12 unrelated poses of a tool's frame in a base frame.
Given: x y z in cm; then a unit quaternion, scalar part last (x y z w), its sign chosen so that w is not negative.
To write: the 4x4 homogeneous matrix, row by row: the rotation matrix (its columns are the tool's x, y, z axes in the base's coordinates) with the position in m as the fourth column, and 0 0 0 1 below. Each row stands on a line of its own. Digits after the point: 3 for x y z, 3 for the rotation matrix.
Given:
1: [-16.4 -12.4 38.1 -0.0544 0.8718 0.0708 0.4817]
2: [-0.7 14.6 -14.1 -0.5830 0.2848 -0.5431 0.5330]
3: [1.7 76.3 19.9 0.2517 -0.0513 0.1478 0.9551]
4: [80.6 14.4 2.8 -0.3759 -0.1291 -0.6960 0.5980]
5: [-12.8 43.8 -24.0 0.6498 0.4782 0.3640 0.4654]
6: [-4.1 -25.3 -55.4 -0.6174 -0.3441 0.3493 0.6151]
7: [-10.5 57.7 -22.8 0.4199 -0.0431 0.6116 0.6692]
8: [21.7 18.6 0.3 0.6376 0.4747 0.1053 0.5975]
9: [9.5 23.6 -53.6 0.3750 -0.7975 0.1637 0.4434]
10: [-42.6 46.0 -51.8 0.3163 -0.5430 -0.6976 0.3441]
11: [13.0 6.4 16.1 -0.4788 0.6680 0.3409 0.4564]
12: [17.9 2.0 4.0 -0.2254 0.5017 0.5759 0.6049]
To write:
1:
-0.530 -0.163 0.832 -0.164
-0.027 0.984 0.176 -0.124
-0.848 0.071 -0.526 0.381
0 0 0 1

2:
0.248 0.247 0.937 -0.007
-0.911 -0.270 0.312 0.146
0.330 -0.931 0.158 -0.141
0 0 0 1

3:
0.951 -0.308 -0.024 0.017
0.256 0.830 -0.496 0.763
0.172 0.466 0.868 0.199
0 0 0 1

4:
-0.002 0.929 0.369 0.806
-0.735 -0.251 0.629 0.144
0.678 -0.270 0.684 0.028
0 0 0 1

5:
0.278 0.283 0.918 -0.128
0.960 -0.109 -0.257 0.438
0.028 0.953 -0.302 -0.240
0 0 0 1

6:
0.519 -0.005 -0.855 -0.041
0.855 -0.006 0.519 -0.253
-0.008 -1.000 0.001 -0.554
0 0 0 1

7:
0.248 -0.855 0.456 -0.105
0.782 -0.101 -0.615 0.577
0.571 0.509 0.644 -0.228
0 0 0 1

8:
0.527 0.480 0.702 0.217
0.731 0.165 -0.662 0.186
-0.433 0.862 -0.264 0.003
0 0 0 1

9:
-0.326 -0.743 -0.584 0.095
-0.453 0.665 -0.594 0.236
0.830 0.071 -0.553 -0.536
0 0 0 1

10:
-0.563 0.137 -0.815 -0.426
-0.824 -0.173 0.540 0.460
-0.068 0.975 0.210 -0.518
0 0 0 1

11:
-0.125 -0.951 0.283 0.130
-0.329 0.309 0.893 0.064
-0.936 0.018 -0.351 0.161
0 0 0 1

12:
-0.167 -0.923 0.347 0.179
0.471 0.235 0.850 0.020
-0.867 0.305 0.395 0.040
0 0 0 1

